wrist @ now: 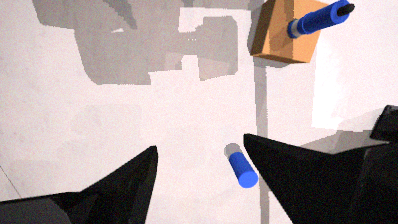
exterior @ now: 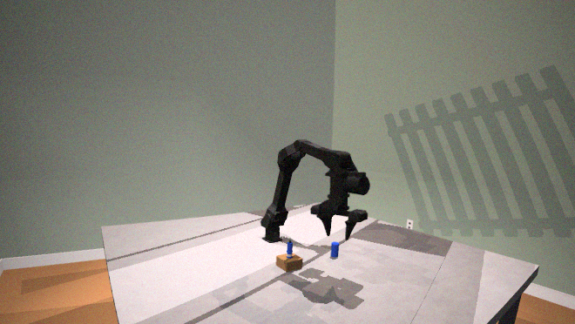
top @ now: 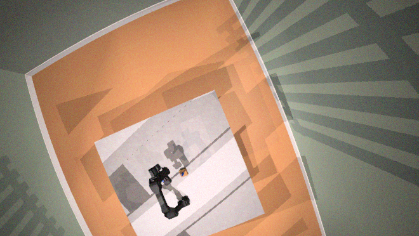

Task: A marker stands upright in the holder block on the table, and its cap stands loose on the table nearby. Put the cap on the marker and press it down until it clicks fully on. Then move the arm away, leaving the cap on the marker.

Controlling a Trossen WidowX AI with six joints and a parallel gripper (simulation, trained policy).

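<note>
Right now the blue cap is 90 mm behind my gripper tip, 80 mm to the left of it and 90 mm below it. Round my gripper tip: holder block (100 mm behind, 120 mm to the right, 90 mm below).
</note>
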